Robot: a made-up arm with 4 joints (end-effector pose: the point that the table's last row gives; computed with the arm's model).
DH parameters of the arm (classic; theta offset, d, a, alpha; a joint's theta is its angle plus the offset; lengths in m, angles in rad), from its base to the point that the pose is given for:
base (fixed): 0 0.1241 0 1.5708
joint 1: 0 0.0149 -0.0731 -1.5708
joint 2: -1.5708 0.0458 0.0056 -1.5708
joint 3: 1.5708 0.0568 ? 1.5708
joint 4: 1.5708 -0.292 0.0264 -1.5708
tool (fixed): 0 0.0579 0 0
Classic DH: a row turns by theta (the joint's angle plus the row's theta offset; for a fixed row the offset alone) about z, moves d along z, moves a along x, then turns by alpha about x.
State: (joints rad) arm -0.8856 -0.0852 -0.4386 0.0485
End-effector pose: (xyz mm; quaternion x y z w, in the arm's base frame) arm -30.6 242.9 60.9 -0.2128 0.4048 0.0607 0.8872
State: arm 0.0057 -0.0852 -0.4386 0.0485
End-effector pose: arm 29.9 242.9 60.6 -0.2182 -0.0172 -0.0369 0.9751
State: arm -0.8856 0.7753 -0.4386 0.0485
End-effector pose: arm -176.9 231.0 239.9 -0.0137 0.2921 0.4201 0.8590
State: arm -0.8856 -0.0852 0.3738 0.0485
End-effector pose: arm 148.0 237.7 207.4 0.1469 0.3918 -0.1210 0.9002
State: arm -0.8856 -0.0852 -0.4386 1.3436
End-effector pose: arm -92.0 240.5 106.9 -0.1331 -0.2123 0.1768 0.9518
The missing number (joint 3, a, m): 0.0431
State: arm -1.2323 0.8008 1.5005 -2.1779
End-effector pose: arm 281.0 127.5 320.2 -0.4292 -0.6320 -0.5398 0.3536
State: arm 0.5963 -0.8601 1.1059 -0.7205
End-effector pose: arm -78.4 -10.3 432.5 0.5947 -0.1705 0.0115 0.7856
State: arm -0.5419 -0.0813 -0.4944 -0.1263
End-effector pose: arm -10.5 233.6 33.5 -0.2474 0.3271 0.0119 0.9120
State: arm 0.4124 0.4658 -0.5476 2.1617
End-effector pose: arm -99.8 175.3 -85.3 0.0018 -0.9168 0.3444 0.2023
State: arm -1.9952 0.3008 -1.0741 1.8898
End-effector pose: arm -162.9 80.3 317.8 0.3037 -0.0318 0.4245 0.8524
